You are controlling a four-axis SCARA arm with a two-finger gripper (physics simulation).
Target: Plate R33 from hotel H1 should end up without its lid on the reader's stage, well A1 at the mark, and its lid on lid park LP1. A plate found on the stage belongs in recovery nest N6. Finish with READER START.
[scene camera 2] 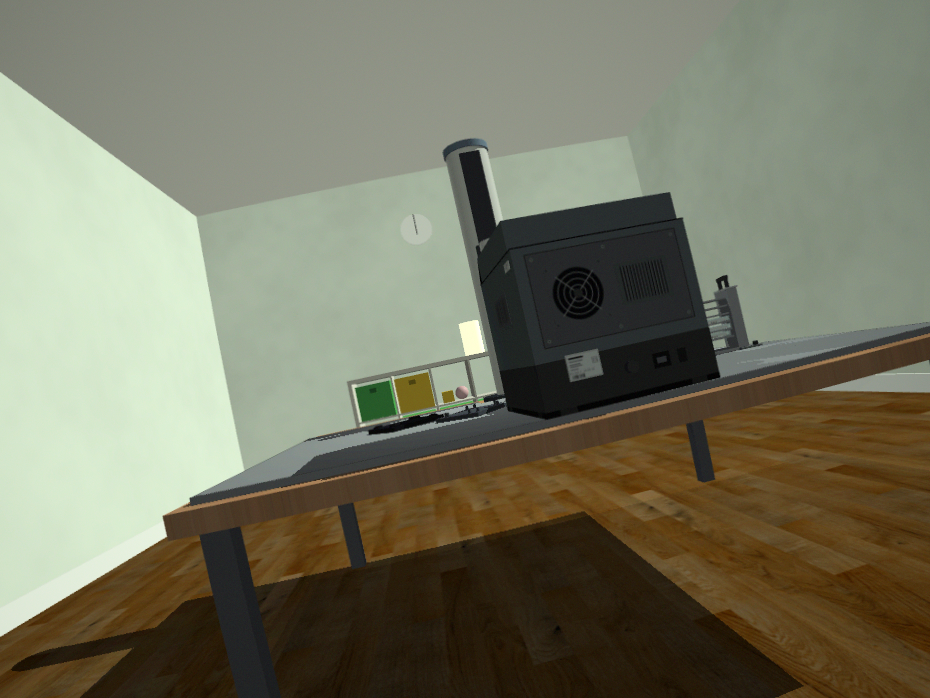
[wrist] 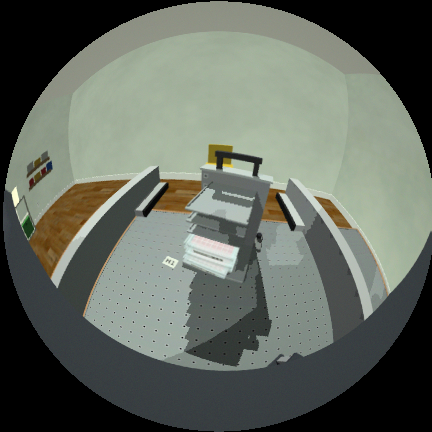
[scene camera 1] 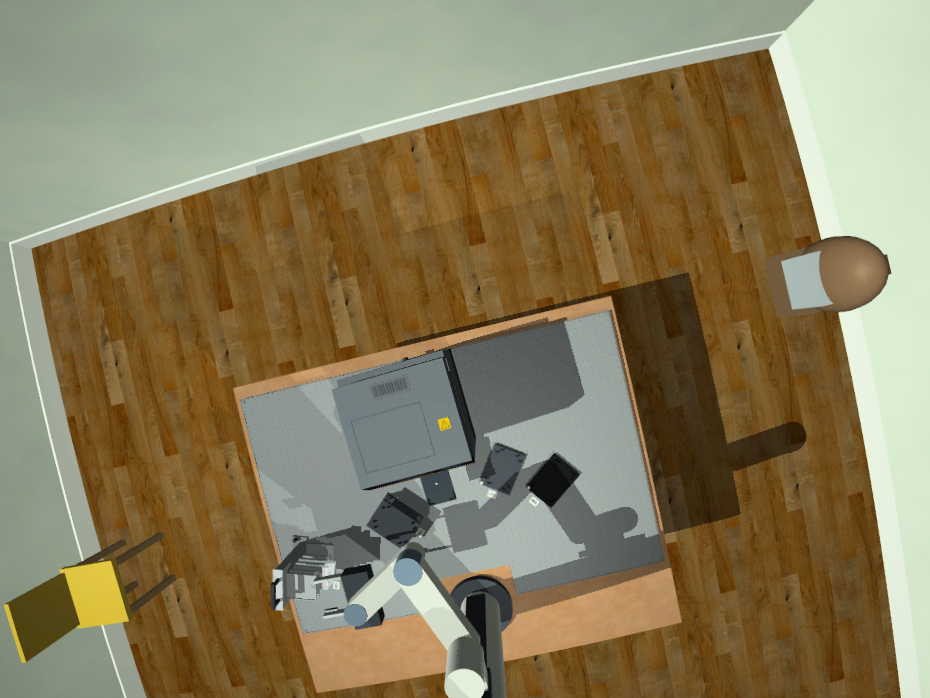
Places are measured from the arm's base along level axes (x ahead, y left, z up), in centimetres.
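Where they show: gripper, between the fingertips: (wrist: 222, 178) (scene camera 1: 319, 598); arm's base, origin of its link: (scene camera 1: 480, 605).
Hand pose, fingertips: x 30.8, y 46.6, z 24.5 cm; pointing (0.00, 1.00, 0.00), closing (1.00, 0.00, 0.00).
Observation:
Things, the pixels of their centre, and the offset from my fingertips. "*": a spot on its surface instead.
- Hotel H1, middle of its body: (wrist: 227, 211) (scene camera 2: 716, 315) (scene camera 1: 299, 577) dx +1.4, dy +13.0, dz -12.1 cm
- reader, middle of its body: (scene camera 2: 583, 311) (scene camera 1: 412, 413) dx +51.4, dy -43.6, dz -5.8 cm
- dark stage, middle of its body: (scene camera 1: 435, 478) dx +27.2, dy -44.6, dz -10.9 cm
- grey slab, middle of its body: (scene camera 2: 472, 412) (scene camera 1: 502, 469) dx +21.1, dy -67.3, dz -22.7 cm
- black nest, middle of its body: (scene camera 2: 406, 423) (scene camera 1: 552, 481) dx +12.7, dy -84.5, dz -22.3 cm
- dark tilted-looking unit, middle of its body: (scene camera 1: 394, 521) dx +11.6, dy -24.0, dz -19.7 cm
- hotel's black handle, a spot on its surface: (wrist: 239, 156) * dx +2.6, dy +16.0, dz -1.4 cm
Hotel H1 (scene camera 1: 278, 589) (scene camera 2: 739, 319) (wrist: 257, 212) stands at the table's left end, its label (wrist: 170, 262) beside it. In the wrist view, clear plates with pinkish tops (wrist: 214, 246) lie in its lower levels; their codes cannot be read, so R33 cannot be told apart. The upper shelves (wrist: 222, 204) look bare. My gripper (scene camera 1: 324, 596) (wrist: 222, 178) is open and empty, facing the hotel from above its plates, fingers apart to either side. The reader (scene camera 1: 405, 428) (scene camera 2: 600, 285) has a dark stage (scene camera 1: 437, 486) out in front; no plate can be made out on it.
A grey slab (scene camera 1: 503, 467) and a black nest (scene camera 1: 553, 479) lie right of the stage; their labels are unreadable. A dark tilted-looking unit (scene camera 1: 398, 518) stands between the stage and the arm. The hotel's black handle (wrist: 239, 156) rises above its top. A yellow chair (scene camera 1: 93, 593) stands beyond the table.

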